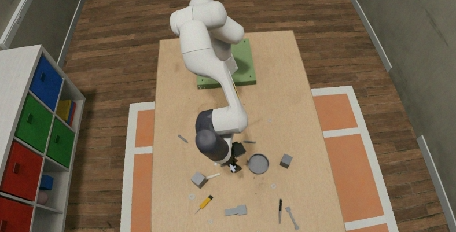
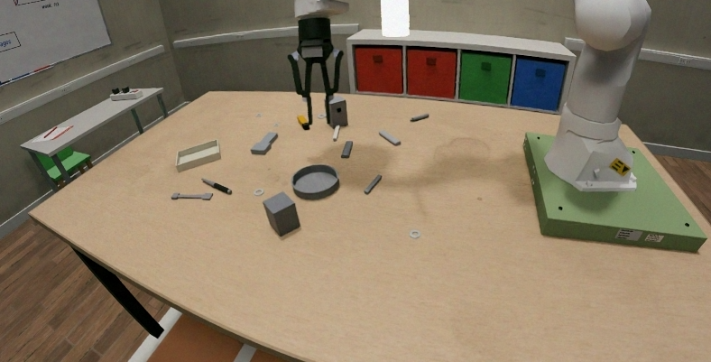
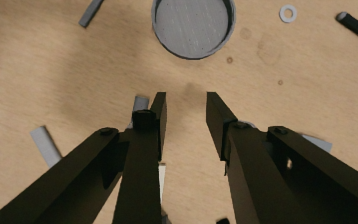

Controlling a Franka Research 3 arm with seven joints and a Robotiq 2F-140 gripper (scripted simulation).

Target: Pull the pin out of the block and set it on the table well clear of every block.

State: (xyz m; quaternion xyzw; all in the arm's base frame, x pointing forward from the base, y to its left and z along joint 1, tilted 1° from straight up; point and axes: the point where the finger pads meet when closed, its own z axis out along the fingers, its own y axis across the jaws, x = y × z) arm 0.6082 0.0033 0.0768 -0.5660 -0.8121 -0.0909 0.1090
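Now: the cream pin 12 cm below my hand, 11 cm to the right of it and 1 cm ahead of it. Round my hand: lighter bar (14 cm behind, 12 cm below, 11 cm to the right); yellow utility knife (17 cm to the right, 14 cm ahead, 12 cm below); round grey dish (12 cm to the left, 12 cm below, 3 cm behind).
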